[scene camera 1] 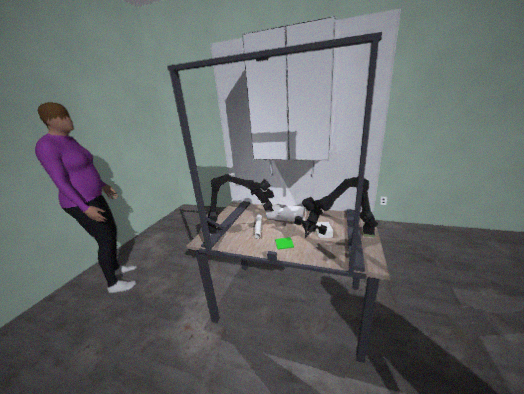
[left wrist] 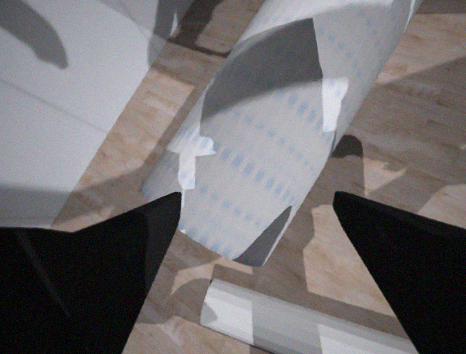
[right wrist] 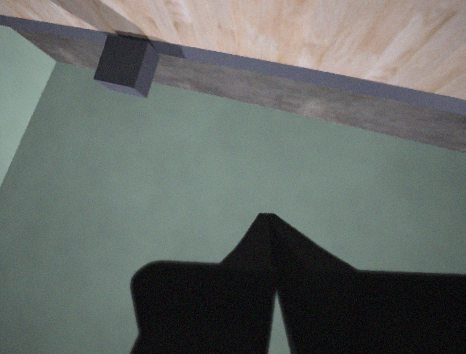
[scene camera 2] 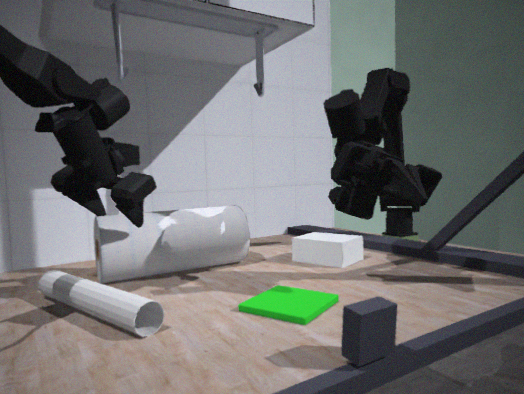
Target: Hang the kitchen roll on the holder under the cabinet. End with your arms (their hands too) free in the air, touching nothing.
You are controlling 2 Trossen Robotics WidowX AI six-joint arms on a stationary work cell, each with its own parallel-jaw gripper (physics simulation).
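Pixels of known places: left gripper, fingertip midpoint: (scene camera 1: 271,207) (left wrist: 256,199) (scene camera 2: 121,221); right gripper, fingertip midpoint: (scene camera 1: 305,237) (right wrist: 265,220) (scene camera 2: 424,201); left arm's base at its link origin: (scene camera 1: 211,231); right arm's base at its link origin: (scene camera 1: 368,231) (scene camera 2: 399,234).
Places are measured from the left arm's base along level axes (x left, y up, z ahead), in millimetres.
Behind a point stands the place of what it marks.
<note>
The kitchen roll (scene camera 1: 287,213) {y 69, x -104, z 555 mm} (scene camera 2: 200,242) {y 42, x -113, z 556 mm} (left wrist: 270,135) {y 98, x -19, z 504 mm}, white with blue marks, lies on its side on the table near the back wall. The holder (scene camera 2: 259,62) {y 408, x -187, z 710 mm} has two arms hanging down under the white cabinet (scene camera 1: 310,100) {y 824, x -229, z 665 mm} (scene camera 2: 299,11) {y 502, x -274, z 725 mm}; nothing hangs between them. My left gripper (scene camera 2: 121,219) {y 93, x -5, z 469 mm} (left wrist: 256,199) {y 93, x -5, z 469 mm} is open and empty, pointing down at the roll's left end in scene camera 2. In the left wrist view its fingertips stand on either side of the roll; whether they touch it is unclear. My right gripper (right wrist: 265,220) {y 123, x -506, z 487 mm} is shut and empty, above the table's right part.
A white cardboard-like tube (scene camera 1: 258,226) {y 19, x -109, z 325 mm} (scene camera 2: 102,302) {y 11, x -119, z 297 mm} (left wrist: 295,320) {y 15, x -17, z 368 mm} lies in front of the roll. A green square (scene camera 1: 284,243) {y -9, x -338, z 426 mm} (scene camera 2: 290,304) {y -9, x -336, z 409 mm} and a white block (scene camera 1: 325,230) (scene camera 2: 327,249) {y 14, x -332, z 674 mm} are on the table. A dark frame (scene camera 1: 189,145) {y 652, x -201, z -34 mm} surrounds the cell.
</note>
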